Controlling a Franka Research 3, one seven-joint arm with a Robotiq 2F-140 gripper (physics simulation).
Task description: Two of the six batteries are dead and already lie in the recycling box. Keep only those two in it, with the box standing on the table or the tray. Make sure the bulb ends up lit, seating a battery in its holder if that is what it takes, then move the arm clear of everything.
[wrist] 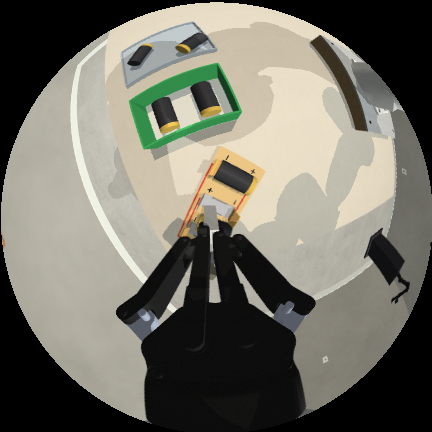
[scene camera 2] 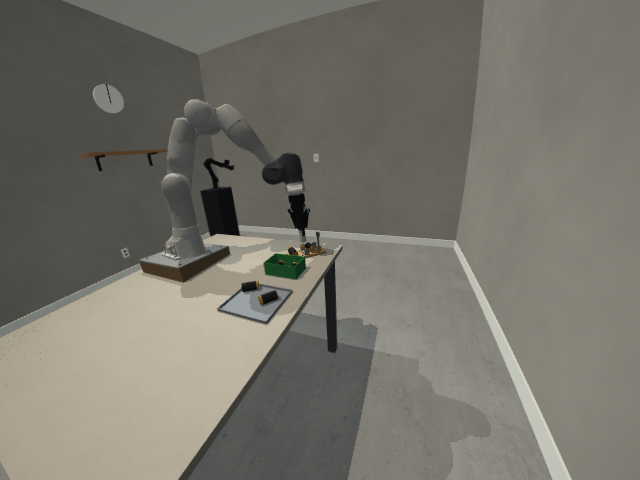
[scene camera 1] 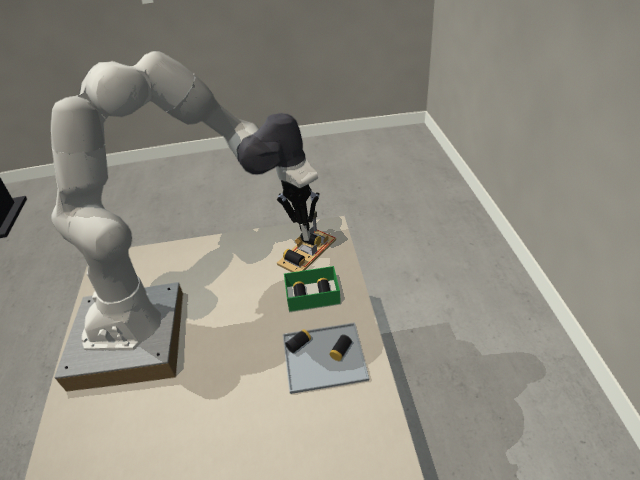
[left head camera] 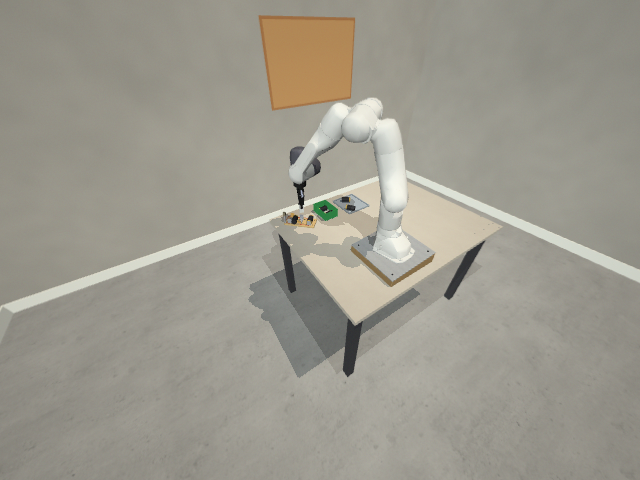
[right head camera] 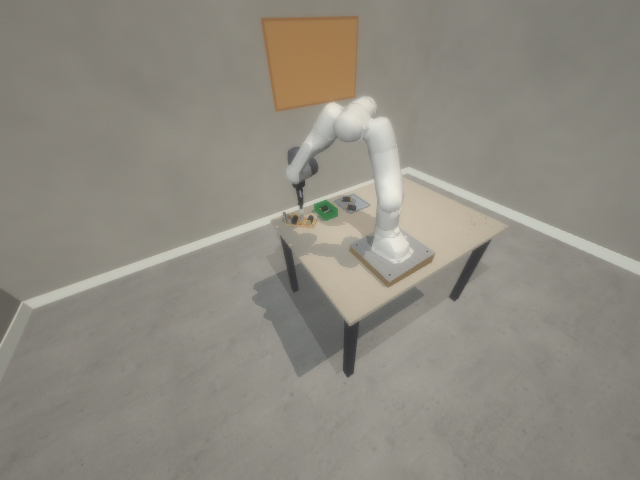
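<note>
My gripper (scene camera 1: 306, 238) (wrist: 209, 214) is shut and empty, its fingertips low over the wooden circuit board (scene camera 1: 283, 265) (wrist: 256, 170), beside a grey block (scene camera 1: 308, 250) (wrist: 217, 204). One black battery (scene camera 1: 294, 257) (wrist: 234, 176) lies on the board's near end. Another battery (scene camera 1: 312, 240) lies farther along it, partly hidden by the fingers. The green recycling box (scene camera 1: 313, 300) (wrist: 172, 84) (scene camera 2: 283, 269) stands upright on the table with two batteries (scene camera 1: 299, 288) (scene camera 1: 323, 285) inside. Two more batteries (scene camera 1: 298, 341) (scene camera 1: 341, 347) lie on the grey tray (scene camera 1: 310, 377). I cannot make out the bulb or whether it is lit.
A thin upright post (scene camera 2: 317, 240) rises at the board's far end, close to the gripper. The board lies near a corner of the table (scene camera 1: 232, 439). The box stands between board and tray. The robot's base plate (scene camera 1: 155, 330) is at the other side of the table.
</note>
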